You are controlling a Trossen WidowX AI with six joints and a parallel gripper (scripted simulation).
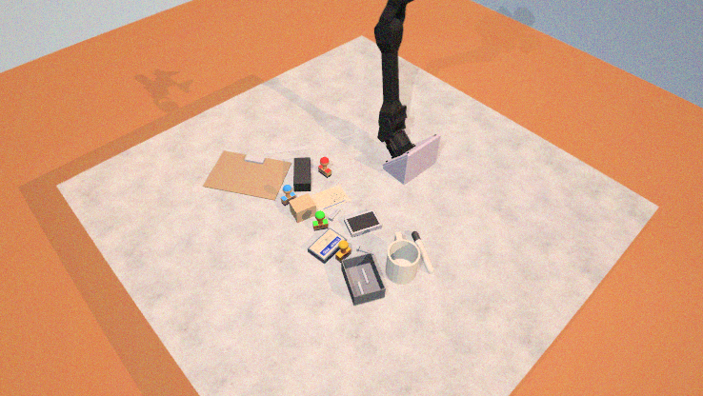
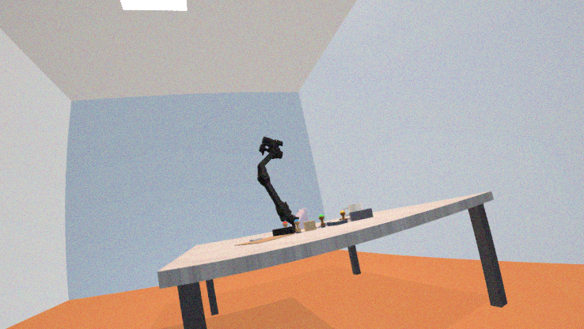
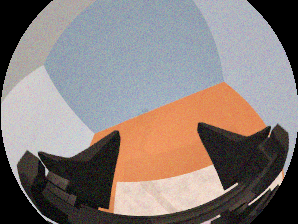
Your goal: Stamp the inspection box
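Now: the green-knobbed stamp 68 cm ahead of my gripper tip, 10 cm to the left of it and 57 cm below it. Also, from my gripper tip: marker (51 cm ahead, 32 cm to the left, 58 cm below); then ink pad (58 cm ahead, 17 cm to the left, 59 cm below); then red stamp (55 cm ahead, 6 cm to the right, 57 cm below).
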